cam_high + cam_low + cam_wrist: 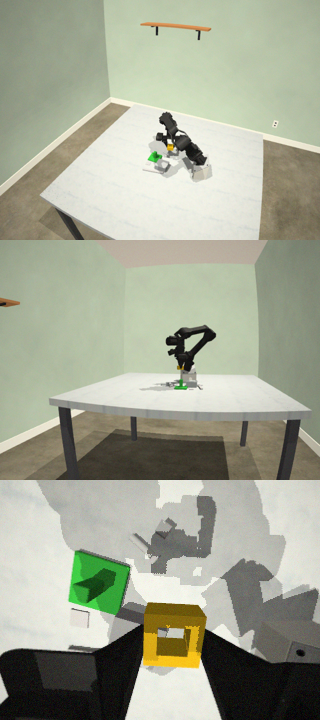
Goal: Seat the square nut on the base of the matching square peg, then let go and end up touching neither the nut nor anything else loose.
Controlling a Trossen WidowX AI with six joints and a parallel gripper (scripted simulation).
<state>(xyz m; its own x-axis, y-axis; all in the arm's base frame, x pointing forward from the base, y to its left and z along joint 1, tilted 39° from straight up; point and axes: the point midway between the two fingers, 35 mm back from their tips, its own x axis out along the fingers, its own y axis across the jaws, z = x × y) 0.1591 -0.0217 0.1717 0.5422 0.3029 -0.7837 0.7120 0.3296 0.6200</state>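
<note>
My hand is 150 mm above the small white tile, 120 mm to the right of it and 90 mm short of it. Also, from my hand: white strip 160 mm to the left, 150 mm below, 20 mm ahead; then small grey cube 140 mm below, 70 mm to the right, 50 mm ahead; then grey block 140 mm below, 90 mm to the left.
</note>
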